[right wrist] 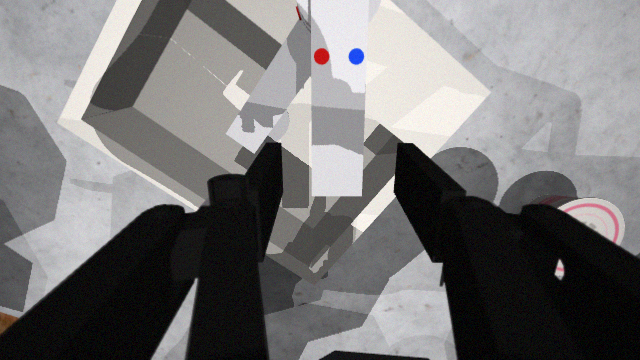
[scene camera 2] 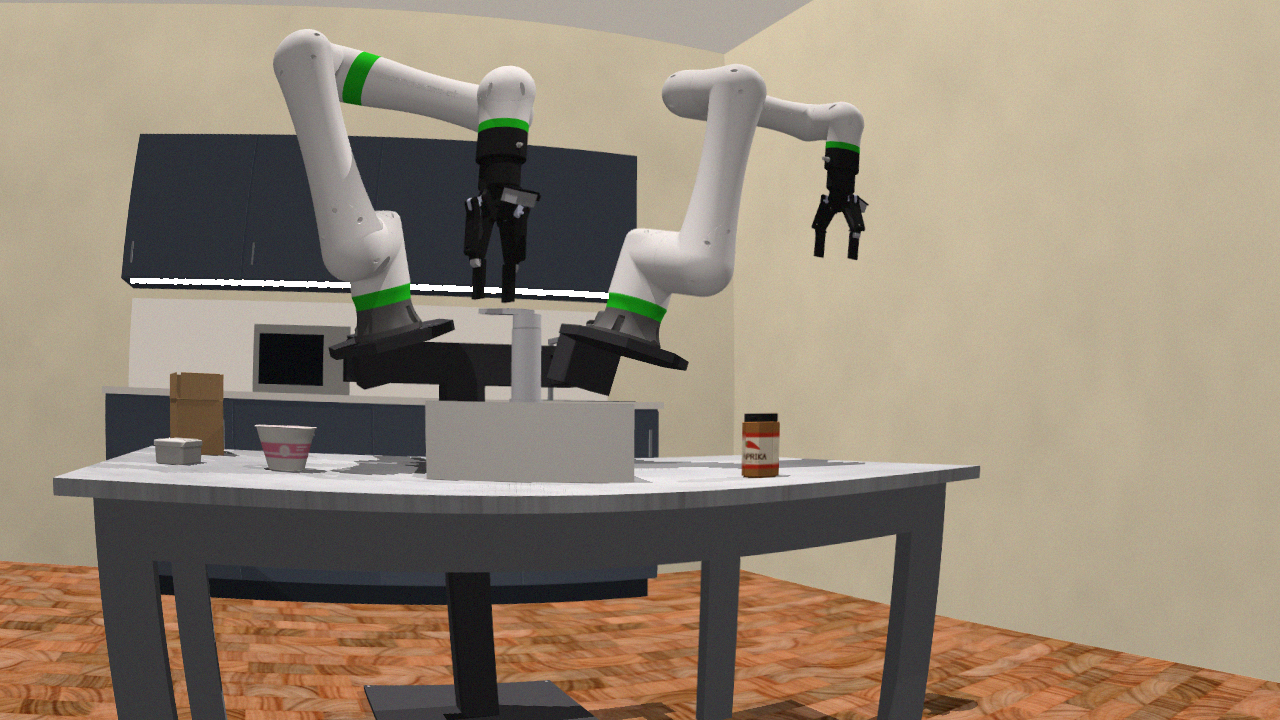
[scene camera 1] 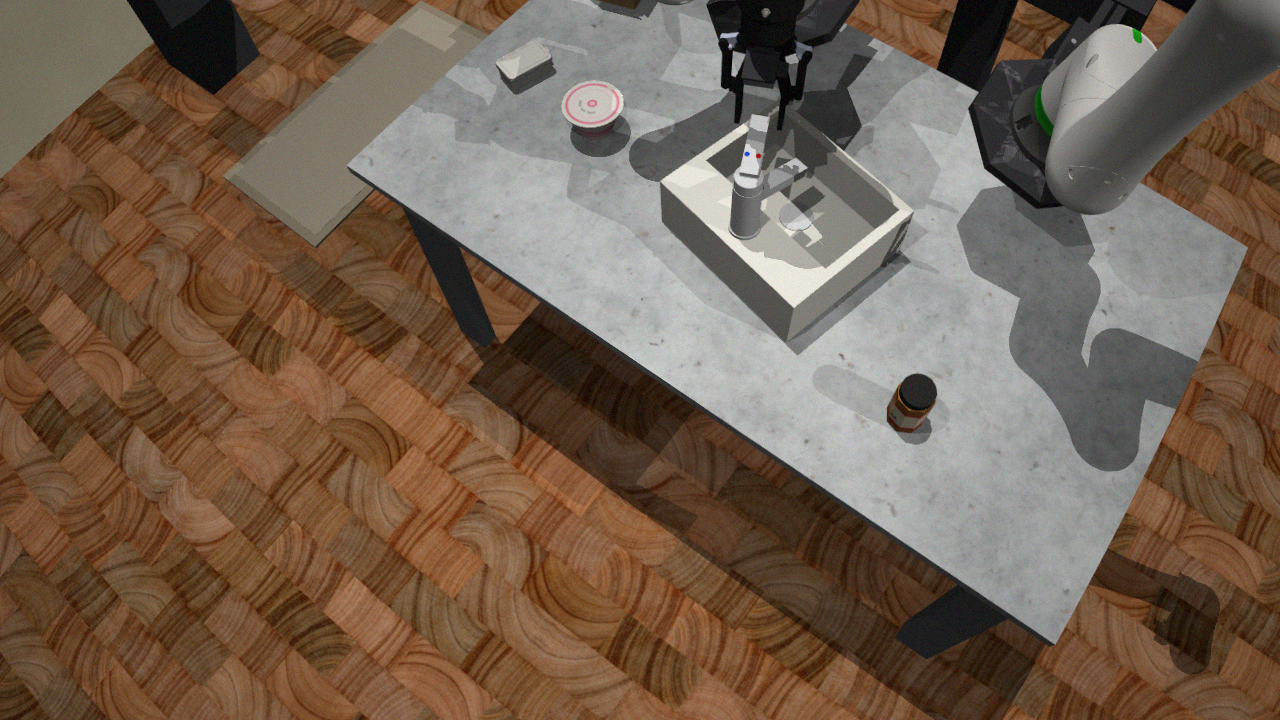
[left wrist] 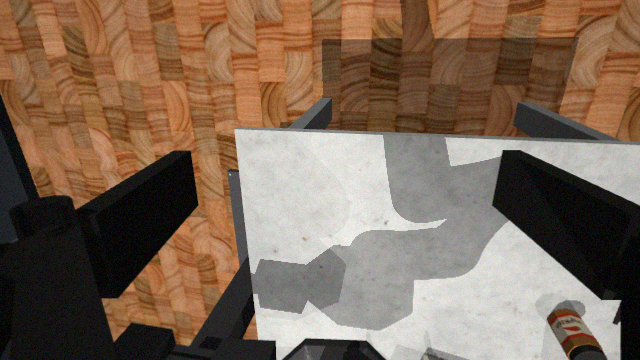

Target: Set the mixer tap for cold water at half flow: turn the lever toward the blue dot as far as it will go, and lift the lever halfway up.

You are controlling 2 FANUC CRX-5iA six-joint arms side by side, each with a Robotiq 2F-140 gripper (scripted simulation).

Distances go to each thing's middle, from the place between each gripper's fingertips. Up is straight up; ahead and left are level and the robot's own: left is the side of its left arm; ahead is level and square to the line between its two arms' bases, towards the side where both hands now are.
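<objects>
Counted from my right hand [scene camera 2: 493, 300], the flat lever [scene camera 1: 754, 147] is 4 cm ahead, 2 cm to the left and 5 cm below. The white basin [scene camera 1: 838, 203] is 6 cm to the left of that same right hand, 3 cm behind it and 29 cm below it, whereas the pink-and-white bowl [scene camera 1: 593, 105] is 38 cm to the right of the hand, 3 cm behind it and 28 cm below it. As for the paprika jar [scene camera 2: 760, 431], it sits a good way ahead of my right hand, far to the left of it and far below it.
From my left hand [scene camera 2: 835, 258] I find the white basin 21 cm ahead, 88 cm to the right and 46 cm below, and the flat lever 29 cm ahead, 92 cm to the right and 22 cm below. The pink-and-white bowl is 22 cm ahead of my left hand, 131 cm to the right of it and 45 cm below it. The paprika jar is well ahead of my left hand, far to the right of it and far below it.
</objects>
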